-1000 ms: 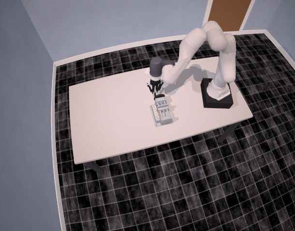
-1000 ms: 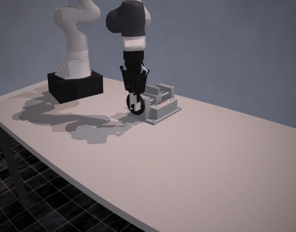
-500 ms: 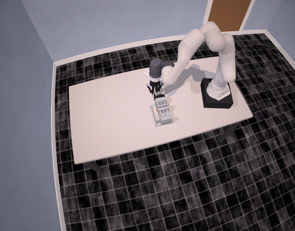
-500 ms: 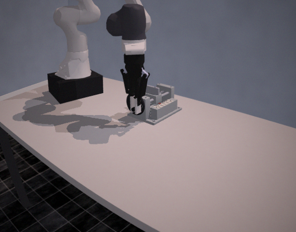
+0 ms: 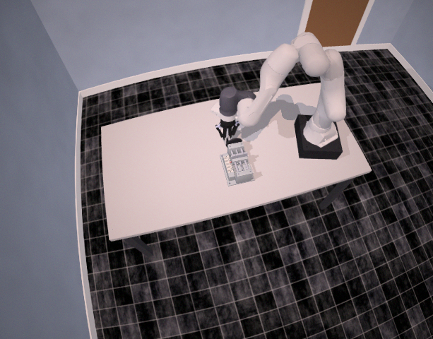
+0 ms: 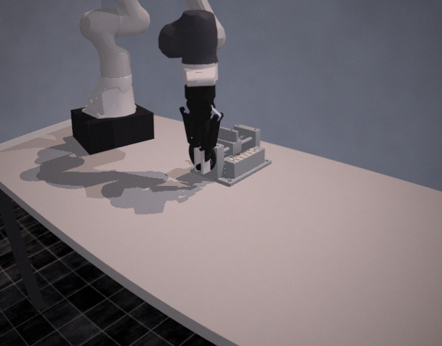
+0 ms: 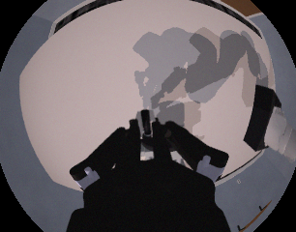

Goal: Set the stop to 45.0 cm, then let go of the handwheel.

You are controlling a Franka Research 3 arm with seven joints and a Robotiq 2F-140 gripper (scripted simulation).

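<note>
The grey stop fixture is 1 cm behind my hand, 14 cm to the left of it and 1 cm above it. From my hand the other things lie so: black handwheel (1 cm behind, 2 cm to the left, 1 cm below).
</note>
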